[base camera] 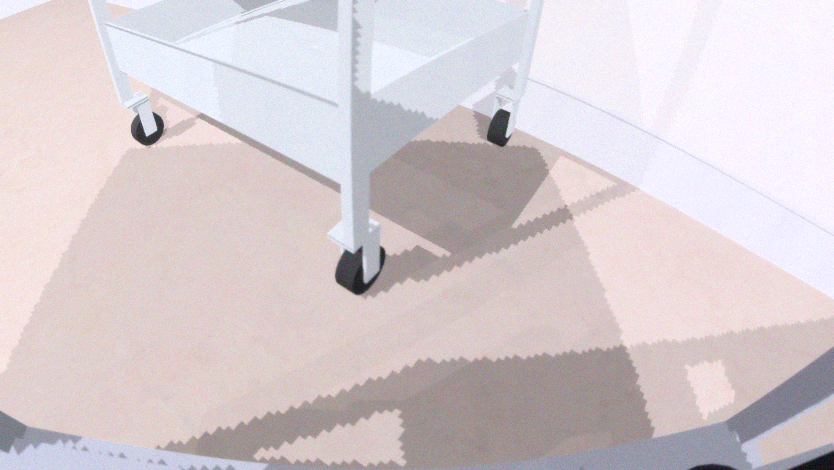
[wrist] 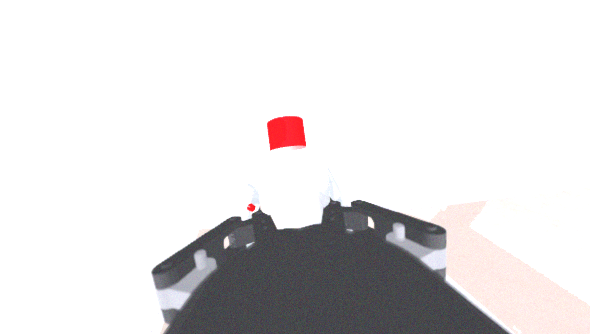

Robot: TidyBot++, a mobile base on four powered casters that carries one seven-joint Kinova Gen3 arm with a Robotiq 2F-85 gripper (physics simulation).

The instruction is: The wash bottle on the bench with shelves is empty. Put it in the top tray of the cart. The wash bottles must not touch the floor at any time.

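Frame: origin at the arm's base, x ahead, y left, z up, level; millimetres.
Seen in the pictures: gripper, fingertip midpoint: (wrist: 295, 204).
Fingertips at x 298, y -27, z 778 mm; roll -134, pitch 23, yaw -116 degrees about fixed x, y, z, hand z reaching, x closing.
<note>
Pixels of each thing's top centre, then the offset from my fingertips to it. "spot": a spot on its surface instead.
- white wash bottle at its top centre: (wrist: 266, 139) dz +89, dx -10, dy -20 mm
- red cap at its top centre: (wrist: 274, 118) dz +82, dx +18, dy -37 mm
- small red tip at a spot on its surface: (wrist: 251, 207) spot: dz -369, dx +396, dy +220 mm
- cart's far right caster at a spot on its surface: (base camera: 500, 127) spot: dz -1137, dx +285, dy -127 mm
A white wash bottle (wrist: 294, 187) with a red cap (wrist: 286, 133) stands between the fingers in the wrist view. My gripper (wrist: 295, 204) is shut on it; the fingers grip its body from both sides. The bottle's lower part is hidden behind the gripper. The white cart (base camera: 280, 119) stands close in front of the base in the base camera view, one corner post towards me. Its lower tray and posts show there; its top tray is out of that view. In the wrist view the surroundings are washed out, and I cannot make out the top tray clearly.
A small red tip (wrist: 251, 207) shows just left of the held bottle, beside the left finger. The cart's near caster (base camera: 359, 270) stands on the floor ahead of the base. A white wall with a skirting board (base camera: 671, 169) runs along the right, close to the cart's far right caster (base camera: 500, 127).
</note>
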